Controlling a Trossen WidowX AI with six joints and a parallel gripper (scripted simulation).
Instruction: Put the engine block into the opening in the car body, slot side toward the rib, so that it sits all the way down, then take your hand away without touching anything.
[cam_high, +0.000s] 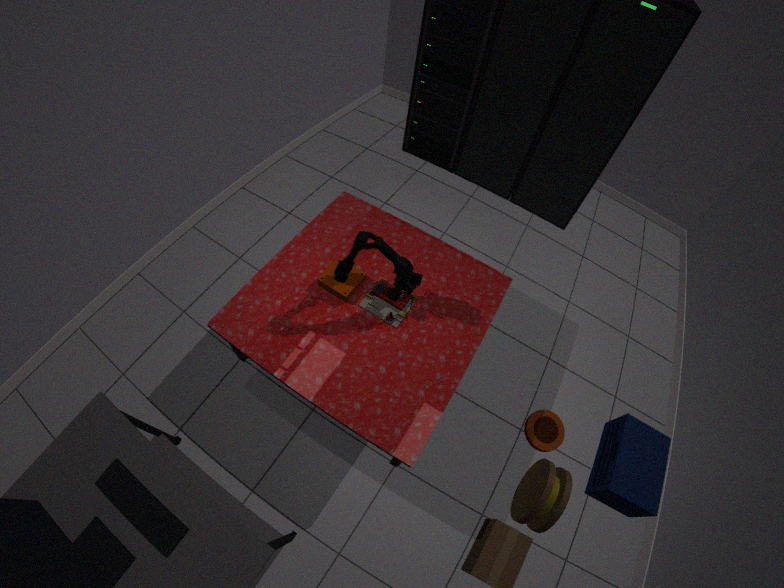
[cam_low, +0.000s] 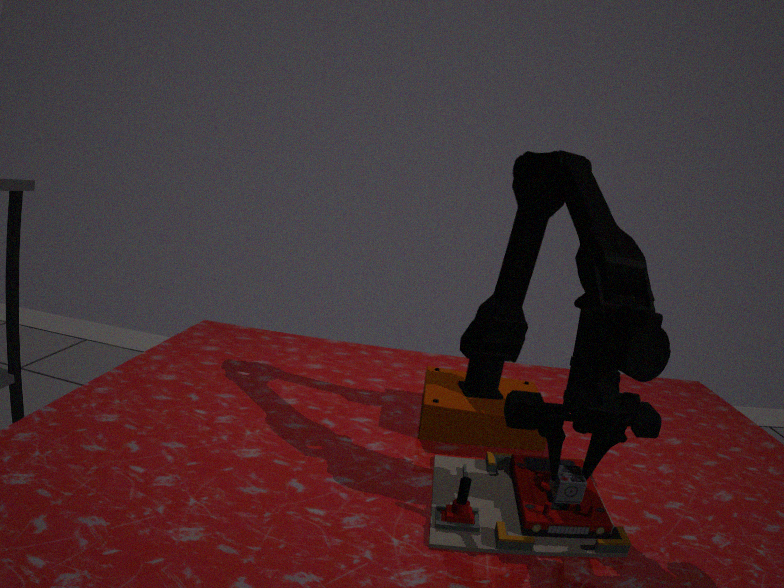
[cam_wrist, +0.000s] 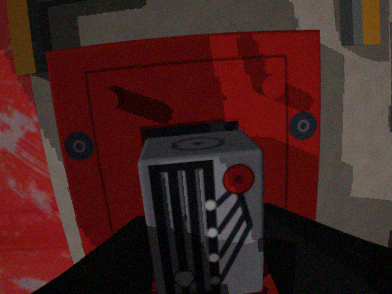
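My gripper tip is now 4 cm above the grey base plate, 3 cm to the left of it and 3 cm past it. Also, from my gripper tip: engine block (1 cm below).
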